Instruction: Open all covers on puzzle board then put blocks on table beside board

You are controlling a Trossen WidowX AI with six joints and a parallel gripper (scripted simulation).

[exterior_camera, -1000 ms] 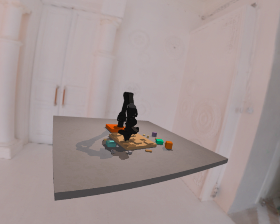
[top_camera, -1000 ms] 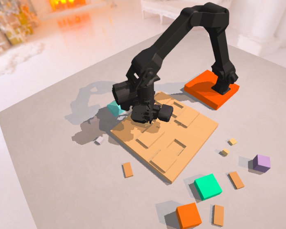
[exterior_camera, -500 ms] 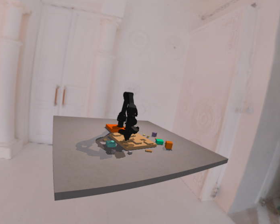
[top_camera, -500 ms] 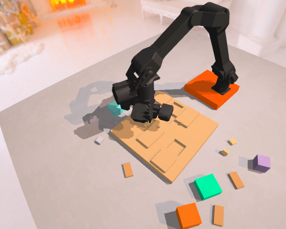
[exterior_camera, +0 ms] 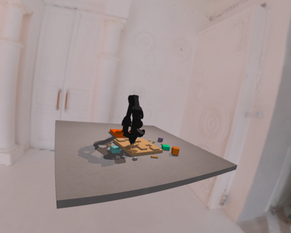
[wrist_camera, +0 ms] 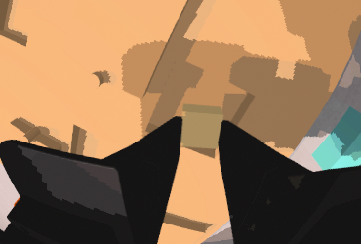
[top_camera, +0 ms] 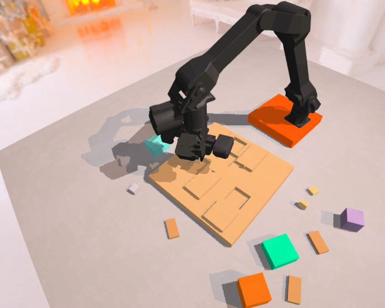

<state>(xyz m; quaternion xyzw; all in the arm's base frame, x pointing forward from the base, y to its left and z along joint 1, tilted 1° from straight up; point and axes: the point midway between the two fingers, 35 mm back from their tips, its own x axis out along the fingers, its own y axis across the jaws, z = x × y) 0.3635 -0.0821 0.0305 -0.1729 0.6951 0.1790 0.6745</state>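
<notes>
Right now the cyan block is 150 mm to the right of my gripper tip, 50 mm ahead of it and 20 mm below it. The rest, counted from my gripper tip: orange block 330 mm to the left, 130 mm ahead, 10 mm below; purple cube 380 mm to the left, 170 mm behind, 20 mm below; green block 310 mm to the left, 20 mm below, 20 mm ahead.
</notes>
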